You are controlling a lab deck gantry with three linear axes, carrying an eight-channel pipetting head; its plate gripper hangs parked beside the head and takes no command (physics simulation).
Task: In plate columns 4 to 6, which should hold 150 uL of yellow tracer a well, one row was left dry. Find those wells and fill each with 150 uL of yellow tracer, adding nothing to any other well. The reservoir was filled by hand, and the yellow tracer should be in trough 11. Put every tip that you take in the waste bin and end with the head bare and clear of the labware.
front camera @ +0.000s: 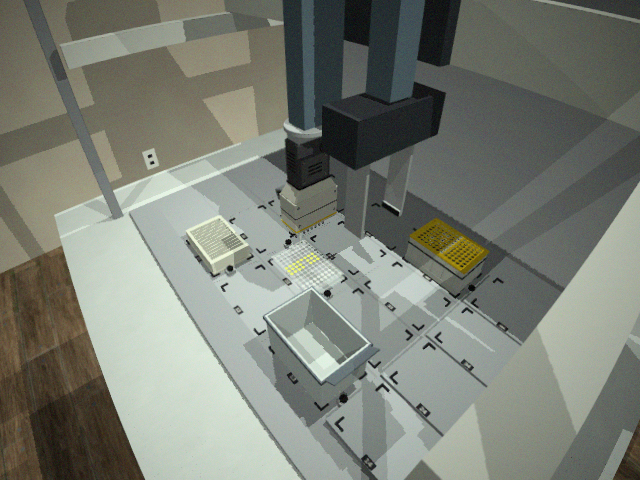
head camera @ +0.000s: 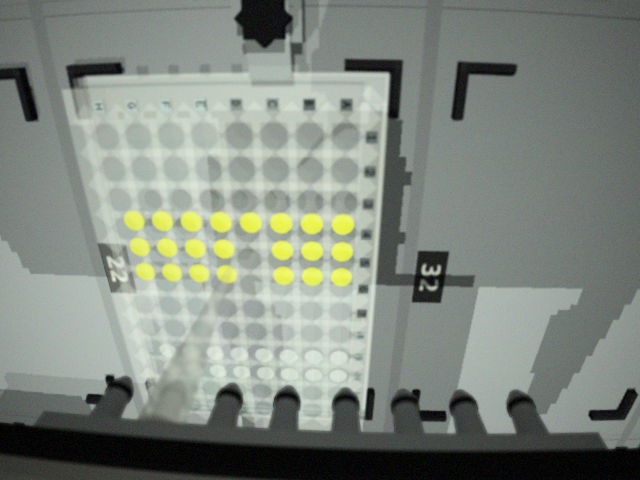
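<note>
The plate (front camera: 330,279) (head camera: 379,170) shows yellow wells in columns 4 to 6. In row D, D4 (head camera: 250,222) is yellow; D5 (head camera: 249,257) and D6 (head camera: 251,284) look dry. The other rows are yellow in all three columns. The pipetting head (front camera: 309,204) (head camera: 320,440) is over the plate's far side in the front view. One pale tip (head camera: 193,346) is on its second channel from the left in the head view; the other nozzles are bare. The reservoir (front camera: 227,258) stands left of the plate; its liquids cannot be made out. My parked gripper (front camera: 377,222) is open and empty.
The waste bin (front camera: 289,341) stands nearest the front camera, beside the plate. The yellow tip rack (front camera: 449,246) stands at the right. Whitish wells (head camera: 312,356) show in columns 9 and 10. Black clamp knobs (front camera: 327,293) (head camera: 264,19) stand at the labware edges.
</note>
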